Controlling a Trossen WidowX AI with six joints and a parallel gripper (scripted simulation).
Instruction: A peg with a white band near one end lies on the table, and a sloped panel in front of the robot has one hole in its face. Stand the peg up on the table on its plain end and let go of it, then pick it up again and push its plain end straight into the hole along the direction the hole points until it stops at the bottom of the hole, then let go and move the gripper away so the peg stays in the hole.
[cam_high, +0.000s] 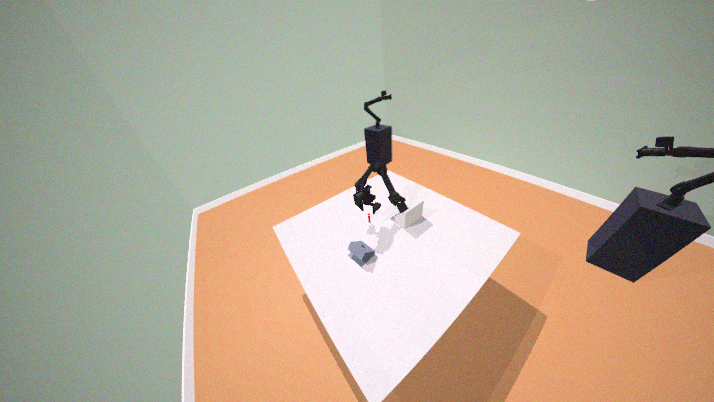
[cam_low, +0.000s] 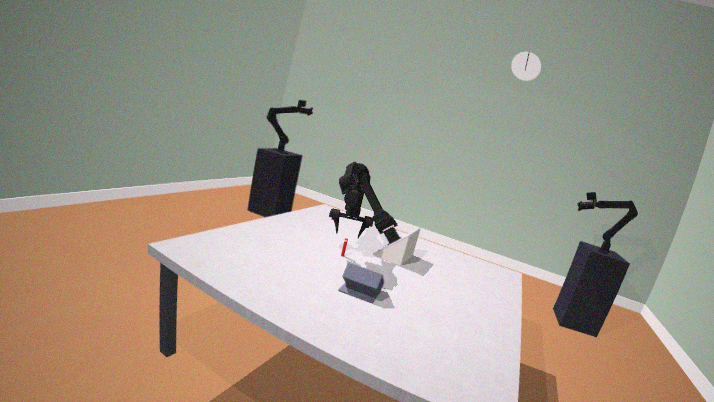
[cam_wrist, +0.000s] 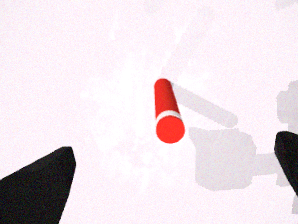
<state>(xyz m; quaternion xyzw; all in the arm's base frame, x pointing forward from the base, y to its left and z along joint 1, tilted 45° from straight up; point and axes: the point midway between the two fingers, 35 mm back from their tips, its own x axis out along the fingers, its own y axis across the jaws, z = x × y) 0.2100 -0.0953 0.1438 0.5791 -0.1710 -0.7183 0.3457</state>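
Now: gripper tip 40 mm above the red peg. The rest, counted from my gripper tip: sloped panel 240 mm ahead, 180 mm to the left, 50 mm below.
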